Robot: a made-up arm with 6 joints. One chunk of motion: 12 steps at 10 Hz.
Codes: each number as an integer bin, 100 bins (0 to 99) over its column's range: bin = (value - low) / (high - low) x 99, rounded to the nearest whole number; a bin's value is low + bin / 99 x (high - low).
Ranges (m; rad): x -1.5..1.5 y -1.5..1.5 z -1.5..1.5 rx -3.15..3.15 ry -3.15..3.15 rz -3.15..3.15
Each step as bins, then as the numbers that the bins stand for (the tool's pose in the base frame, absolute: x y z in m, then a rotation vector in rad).
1 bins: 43 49 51 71 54 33
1 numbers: -0.1970 -0.0152 0.0455 1.3682 0.2864 -1.0500
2 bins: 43 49 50 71 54 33
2 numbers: -0.1970 -0.0152 0.0152 1.3682 0.2864 -1.0500
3 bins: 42 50 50 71 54 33
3 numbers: -0.2273 0.0152 0.0152 1.3682 0.2864 -1.0500
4 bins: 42 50 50 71 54 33
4 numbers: -0.2273 0.0152 0.0152 1.3682 0.2864 -1.0500
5 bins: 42 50 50 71 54 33
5 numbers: -0.2273 0.0152 0.0152 1.3682 0.2864 -1.0500
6 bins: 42 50 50 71 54 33
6 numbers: -0.2273 0.0152 0.0152 1.3682 0.2864 -1.0500
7 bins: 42 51 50 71 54 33
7 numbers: -0.2273 0.0455 0.0152 1.3682 0.2864 -1.0500
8 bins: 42 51 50 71 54 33
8 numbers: -0.2273 0.0455 0.0152 1.3682 0.2864 -1.0500
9 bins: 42 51 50 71 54 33
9 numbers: -0.2273 0.0455 0.0152 1.3682 0.2864 -1.0500
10 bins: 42 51 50 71 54 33
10 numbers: -0.2273 0.0455 0.0152 1.3682 0.2864 -1.0500
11 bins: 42 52 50 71 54 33
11 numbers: -0.2273 0.0758 0.0152 1.3682 0.2864 -1.0500
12 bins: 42 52 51 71 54 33
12 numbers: -0.2273 0.0758 0.0455 1.3682 0.2864 -1.0500
